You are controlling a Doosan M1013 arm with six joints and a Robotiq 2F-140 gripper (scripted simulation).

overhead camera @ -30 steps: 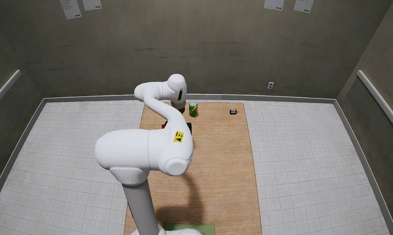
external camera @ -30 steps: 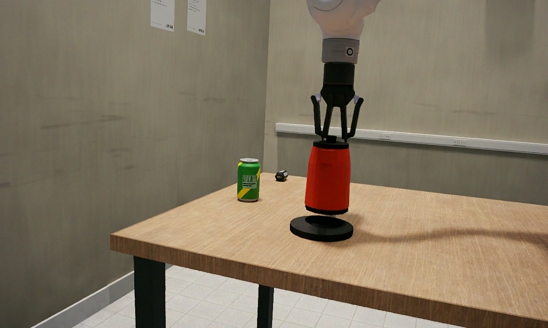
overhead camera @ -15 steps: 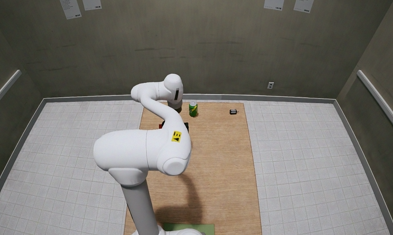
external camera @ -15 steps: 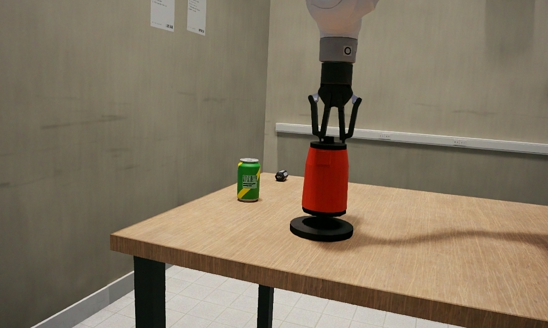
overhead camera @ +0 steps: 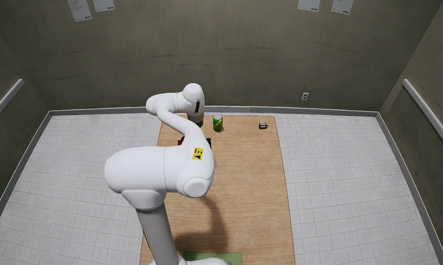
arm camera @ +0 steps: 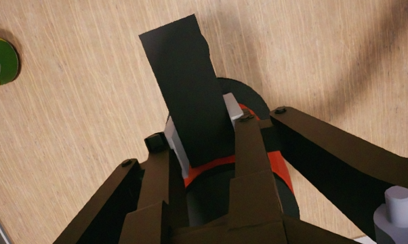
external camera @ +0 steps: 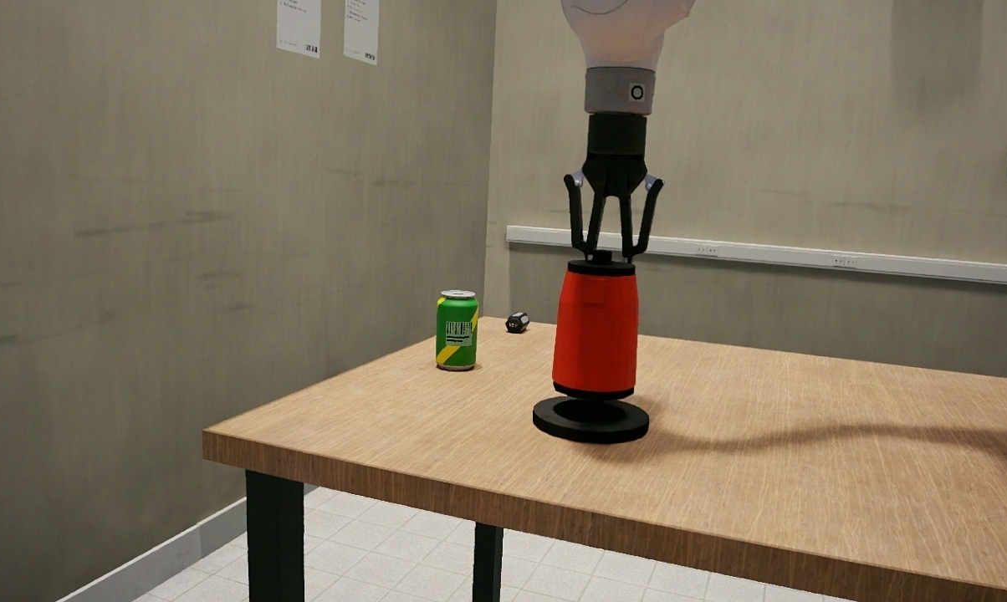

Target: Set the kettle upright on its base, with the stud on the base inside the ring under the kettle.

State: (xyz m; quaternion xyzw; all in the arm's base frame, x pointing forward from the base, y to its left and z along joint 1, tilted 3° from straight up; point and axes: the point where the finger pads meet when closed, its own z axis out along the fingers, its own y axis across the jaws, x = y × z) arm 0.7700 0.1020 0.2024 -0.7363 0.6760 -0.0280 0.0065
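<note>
Right now my hand is 3 cm to the right of the red kettle and 5 cm above it. Also, from my hand: round black base: 1 cm behind, 6 cm to the left, 17 cm below; can: 27 cm ahead, 11 cm to the right, 12 cm below.
</note>
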